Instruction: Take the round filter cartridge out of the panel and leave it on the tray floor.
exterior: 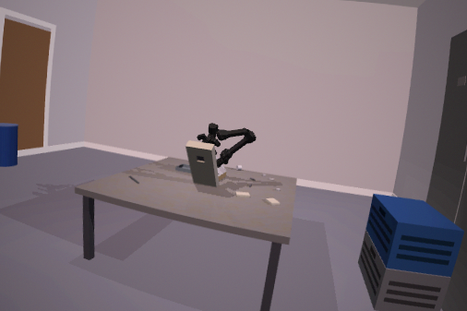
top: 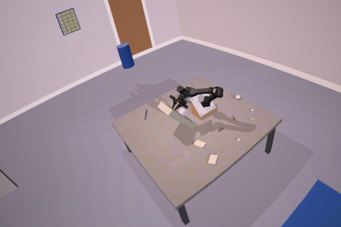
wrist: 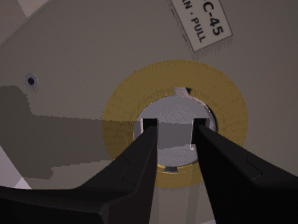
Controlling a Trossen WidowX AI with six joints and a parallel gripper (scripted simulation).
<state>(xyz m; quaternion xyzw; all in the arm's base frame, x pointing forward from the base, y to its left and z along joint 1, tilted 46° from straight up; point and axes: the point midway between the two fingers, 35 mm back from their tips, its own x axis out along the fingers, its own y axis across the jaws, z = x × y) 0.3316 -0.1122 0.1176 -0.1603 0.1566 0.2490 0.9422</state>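
Right now my gripper tip is 10 mm short of the white round filter cartridge and 10 mm above it. Also, from my gripper tip: service panel: 30 mm behind, 80 mm below; then shallow grey tray: 420 mm behind, 290 mm to the right, 240 mm below.
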